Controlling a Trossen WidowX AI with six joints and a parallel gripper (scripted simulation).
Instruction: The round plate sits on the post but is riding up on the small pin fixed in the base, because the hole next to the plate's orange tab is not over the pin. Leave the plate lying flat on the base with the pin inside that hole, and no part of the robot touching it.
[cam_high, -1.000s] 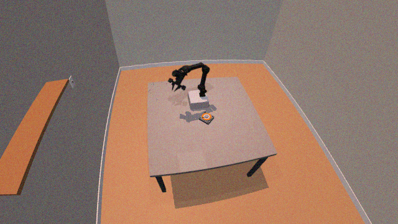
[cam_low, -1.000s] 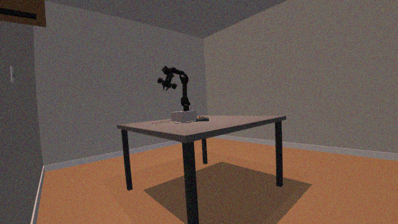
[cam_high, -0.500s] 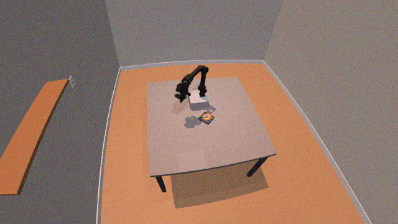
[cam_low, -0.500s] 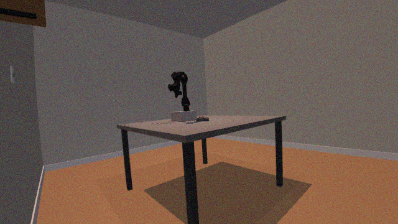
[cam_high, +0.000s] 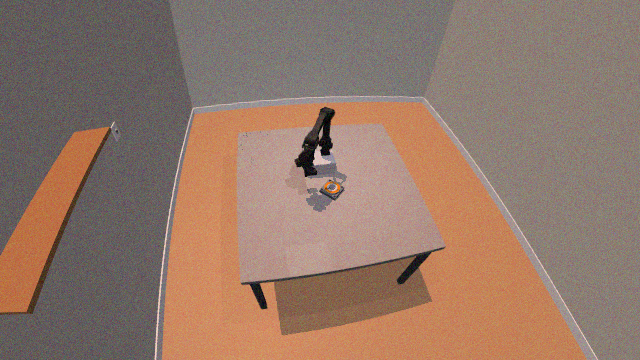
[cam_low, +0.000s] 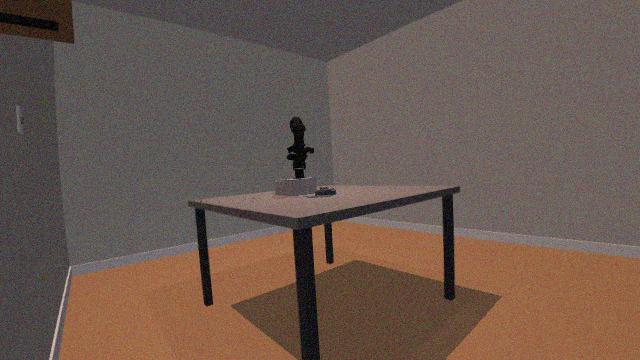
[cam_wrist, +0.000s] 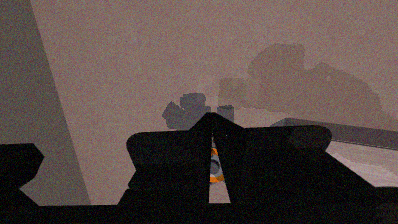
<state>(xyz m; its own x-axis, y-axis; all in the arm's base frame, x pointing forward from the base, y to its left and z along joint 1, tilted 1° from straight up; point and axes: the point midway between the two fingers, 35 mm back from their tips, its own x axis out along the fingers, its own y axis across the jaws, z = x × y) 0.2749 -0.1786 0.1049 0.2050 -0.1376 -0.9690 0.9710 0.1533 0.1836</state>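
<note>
Right now the base is 1 cm behind my gripper tip, 19 cm to the left of it and 15 cm below it.
</note>
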